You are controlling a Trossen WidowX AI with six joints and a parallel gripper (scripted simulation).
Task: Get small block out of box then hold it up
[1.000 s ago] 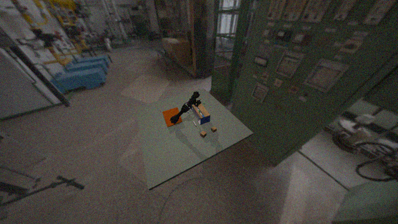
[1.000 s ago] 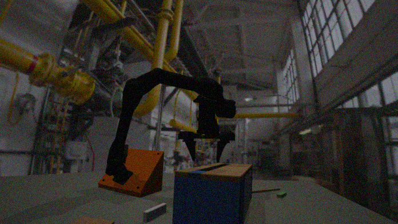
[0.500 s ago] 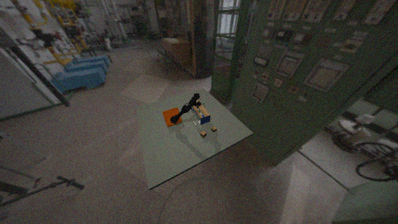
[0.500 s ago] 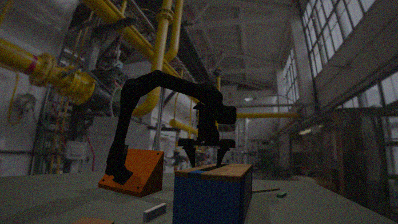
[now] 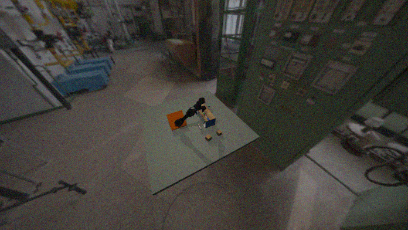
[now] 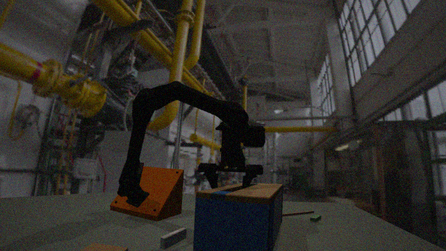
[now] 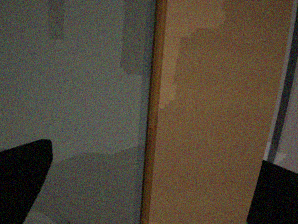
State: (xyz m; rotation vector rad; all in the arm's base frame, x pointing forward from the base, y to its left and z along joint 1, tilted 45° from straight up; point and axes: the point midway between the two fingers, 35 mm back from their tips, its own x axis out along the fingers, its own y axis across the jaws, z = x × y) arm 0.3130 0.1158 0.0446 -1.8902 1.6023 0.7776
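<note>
The box is 30 mm ahead of my gripper tip, 10 mm to the right of it and 30 mm below it. The rest, counted from my gripper tip: thin brown strip: 170 mm ahead, 300 mm to the left, 90 mm below; then green block: 50 mm ahead, 30 mm to the right, 10 mm below.
</note>
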